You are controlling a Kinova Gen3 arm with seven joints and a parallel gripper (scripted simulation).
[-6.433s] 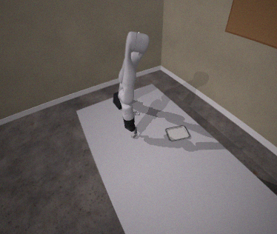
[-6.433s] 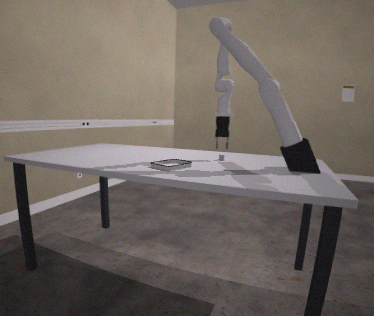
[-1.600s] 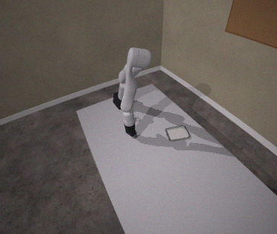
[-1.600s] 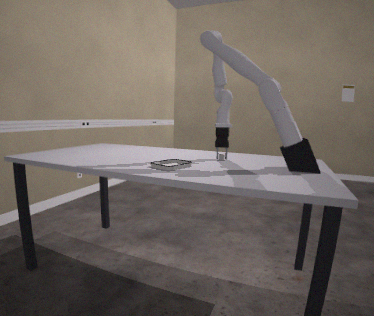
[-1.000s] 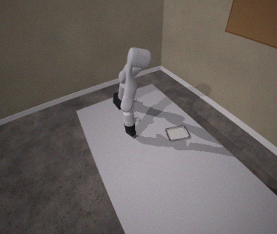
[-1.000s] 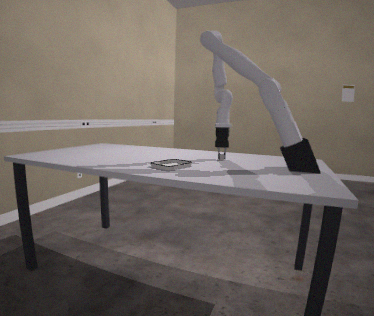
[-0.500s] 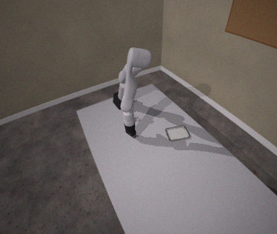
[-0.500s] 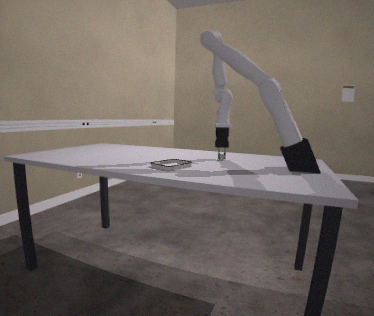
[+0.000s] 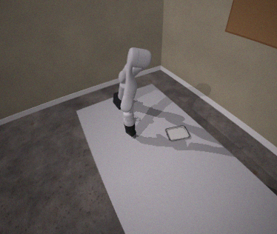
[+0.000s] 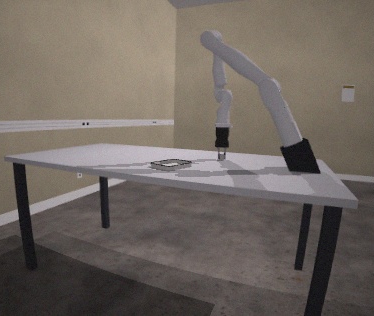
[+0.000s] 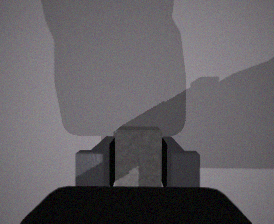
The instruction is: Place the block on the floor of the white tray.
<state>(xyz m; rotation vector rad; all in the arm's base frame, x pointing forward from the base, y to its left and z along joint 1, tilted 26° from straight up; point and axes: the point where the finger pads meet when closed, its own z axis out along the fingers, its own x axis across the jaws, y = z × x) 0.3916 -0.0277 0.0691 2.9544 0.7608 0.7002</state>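
My gripper is now 100 mm short of the white tray, 340 mm to the right of it and 10 mm above it. Round my hand: grey block: 10 mm below.
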